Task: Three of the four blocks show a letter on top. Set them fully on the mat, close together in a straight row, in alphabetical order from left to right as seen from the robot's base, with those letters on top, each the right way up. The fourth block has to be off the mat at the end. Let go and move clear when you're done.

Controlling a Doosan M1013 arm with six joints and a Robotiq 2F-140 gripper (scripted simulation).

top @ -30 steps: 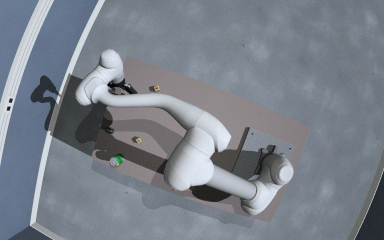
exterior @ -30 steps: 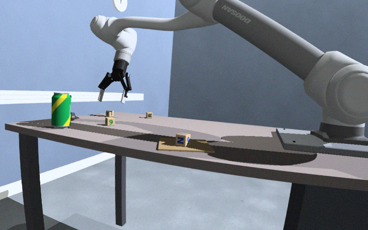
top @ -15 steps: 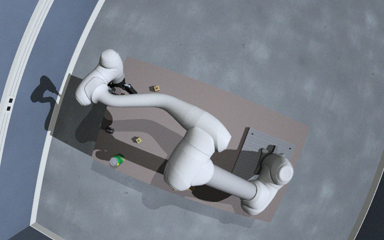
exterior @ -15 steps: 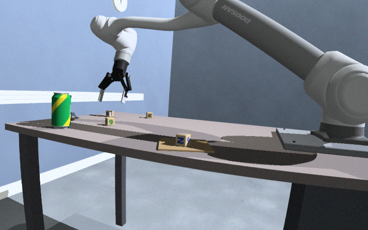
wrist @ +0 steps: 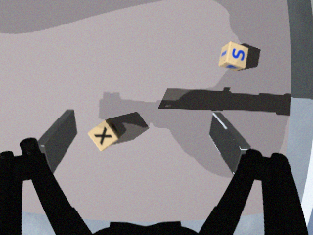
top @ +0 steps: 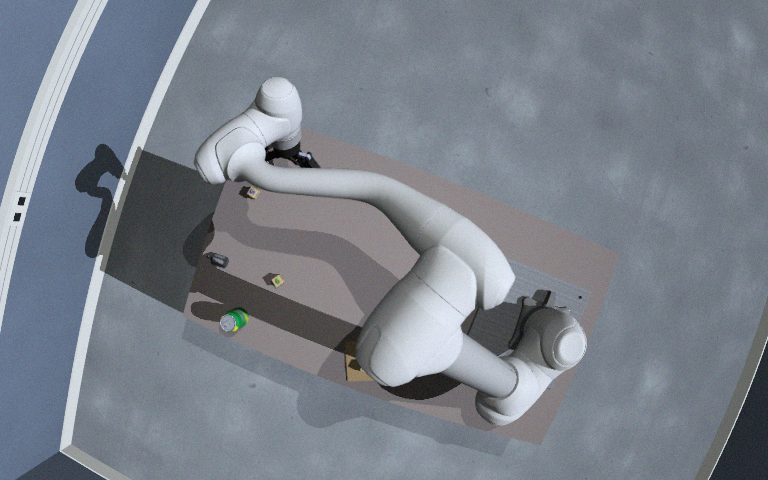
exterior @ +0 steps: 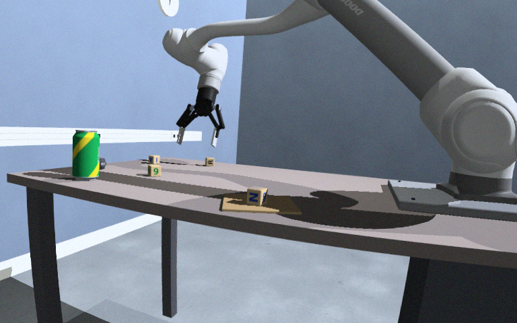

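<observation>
Right now the wooden block is 380 mm behind my hand, 530 mm to the left of it and 70 mm below it. Also, from my hand: yellow can 70 mm ahead, 500 mm to the left, 20 mm below; tan mat 380 mm behind, 510 mm to the left, 80 mm below; small dark object 200 mm ahead, 330 mm to the left, 70 mm below.
</observation>
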